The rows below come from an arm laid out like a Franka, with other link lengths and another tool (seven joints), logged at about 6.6 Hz.
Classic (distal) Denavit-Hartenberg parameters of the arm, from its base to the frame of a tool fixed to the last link. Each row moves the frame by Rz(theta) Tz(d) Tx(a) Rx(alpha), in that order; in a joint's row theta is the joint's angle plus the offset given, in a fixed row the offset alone. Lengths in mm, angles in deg.
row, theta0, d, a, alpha
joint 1, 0.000, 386.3, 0.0, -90.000
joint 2, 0.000, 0.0, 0.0, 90.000
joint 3, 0.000, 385.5, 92.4, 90.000
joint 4, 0.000, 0.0, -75.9, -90.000
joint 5, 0.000, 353.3, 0.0, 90.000
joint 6, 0.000, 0.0, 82.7, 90.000
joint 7, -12.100, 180.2, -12.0, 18.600
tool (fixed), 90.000, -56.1, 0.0, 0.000
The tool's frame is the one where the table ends.
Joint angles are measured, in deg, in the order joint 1, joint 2, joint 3, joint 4, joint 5, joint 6, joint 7. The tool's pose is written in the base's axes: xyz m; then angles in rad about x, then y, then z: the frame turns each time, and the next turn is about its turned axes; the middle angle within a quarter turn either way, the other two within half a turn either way. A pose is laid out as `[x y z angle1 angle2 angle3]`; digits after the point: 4 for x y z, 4 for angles.
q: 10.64 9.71 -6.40 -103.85 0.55 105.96 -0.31
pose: [0.5670 0.0268 0.5440 -2.8428 -0.2151 1.3371]
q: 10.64 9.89 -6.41 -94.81 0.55 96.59 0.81
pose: [0.5732 0.0286 0.5985 -2.8416 -0.2179 1.3574]
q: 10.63 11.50 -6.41 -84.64 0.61 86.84 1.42
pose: [0.5785 0.0313 0.6468 -2.8431 -0.2345 1.3724]
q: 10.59 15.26 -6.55 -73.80 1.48 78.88 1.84
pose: [0.5915 0.0367 0.6783 -2.8352 -0.2470 1.3841]
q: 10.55 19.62 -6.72 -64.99 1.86 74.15 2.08
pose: [0.6088 0.0417 0.6899 -2.8381 -0.2502 1.3877]
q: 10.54 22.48 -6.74 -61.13 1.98 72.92 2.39
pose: [0.6222 0.0455 0.6847 -2.8420 -0.2526 1.3917]
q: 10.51 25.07 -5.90 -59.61 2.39 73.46 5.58
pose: [0.6355 0.0564 0.6668 -2.8343 -0.2493 1.4337]
